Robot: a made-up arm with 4 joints. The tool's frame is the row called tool.
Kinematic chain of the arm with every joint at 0, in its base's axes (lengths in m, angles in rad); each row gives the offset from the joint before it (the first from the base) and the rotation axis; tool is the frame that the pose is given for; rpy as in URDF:
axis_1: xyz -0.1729 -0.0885 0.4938 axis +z
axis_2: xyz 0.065 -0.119 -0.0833 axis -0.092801 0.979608 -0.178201
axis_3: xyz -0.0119 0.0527 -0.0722 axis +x
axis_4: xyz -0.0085 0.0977 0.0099 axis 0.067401 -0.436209 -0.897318
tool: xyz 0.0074 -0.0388 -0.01 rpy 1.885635 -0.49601 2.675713
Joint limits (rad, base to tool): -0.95..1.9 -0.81..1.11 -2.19..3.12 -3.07..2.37
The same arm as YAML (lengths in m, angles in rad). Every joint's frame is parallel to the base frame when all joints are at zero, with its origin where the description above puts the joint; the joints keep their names.
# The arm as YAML. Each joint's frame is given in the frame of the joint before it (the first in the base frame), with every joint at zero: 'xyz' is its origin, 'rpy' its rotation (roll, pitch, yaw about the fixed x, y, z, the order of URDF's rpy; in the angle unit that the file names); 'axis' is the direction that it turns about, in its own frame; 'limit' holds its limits. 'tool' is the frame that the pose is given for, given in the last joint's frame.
units:
  length: m
  angle: rad
joints:
  - name: axis_1
    type: revolute
    origin:
      xyz: [-0.1729, -0.0885, 0.4938]
      rpy: [0.0, 0.0, 0.0]
    axis: [0.0, 0.0, 1.0]
    limit:
      lower: -0.95
      upper: 1.9
  - name: axis_2
    type: revolute
    origin:
      xyz: [0.065, -0.119, -0.0833]
      rpy: [0.0, 0.0, 0.0]
    axis: [-0.092801, 0.979608, -0.178201]
    limit:
      lower: -0.81
      upper: 1.11
  - name: axis_3
    type: revolute
    origin:
      xyz: [-0.0119, 0.0527, -0.0722]
      rpy: [0.0, 0.0, 0.0]
    axis: [1.0, 0.0, 0.0]
    limit:
      lower: -2.19
      upper: 3.12
  - name: axis_4
    type: revolute
    origin:
      xyz: [-0.0085, 0.0977, 0.0099]
      rpy: [0.0, 0.0, 0.0]
    axis: [0.067401, -0.436209, -0.897318]
    limit:
      lower: -3.07
      upper: 2.37
tool:
  origin:
    xyz: [0.0074, -0.0388, -0.01]
    rpy: [1.8856, -0.496, 2.6757]

